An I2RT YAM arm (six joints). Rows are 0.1 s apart.
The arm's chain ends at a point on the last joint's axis. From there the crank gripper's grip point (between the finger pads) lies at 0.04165 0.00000 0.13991 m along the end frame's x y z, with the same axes.
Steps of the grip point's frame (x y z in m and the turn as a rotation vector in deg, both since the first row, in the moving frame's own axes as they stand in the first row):
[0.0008 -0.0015 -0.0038 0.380 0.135 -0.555]
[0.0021 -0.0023 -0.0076 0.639 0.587 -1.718]
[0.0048 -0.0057 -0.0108 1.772 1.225 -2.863]
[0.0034 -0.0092 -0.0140 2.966 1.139 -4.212]
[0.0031 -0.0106 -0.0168 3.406 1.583 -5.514]
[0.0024 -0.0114 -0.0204 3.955 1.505 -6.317]
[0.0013 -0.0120 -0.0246 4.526 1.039 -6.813]
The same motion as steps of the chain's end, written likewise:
[0.0005 -0.0002 -0.0037 0.380 0.135 -0.555]
[0.0007 0.0005 -0.0072 0.639 0.587 -1.718]
[0.0020 0.0008 -0.0098 1.772 1.225 -2.863]
[0.0010 0.0012 -0.0129 2.966 1.139 -4.212]
[-0.0001 0.0018 -0.0152 3.406 1.583 -5.514]
[-0.0005 0.0030 -0.0188 3.955 1.505 -6.317]
[-0.0003 0.0041 -0.0232 4.526 1.039 -6.813]

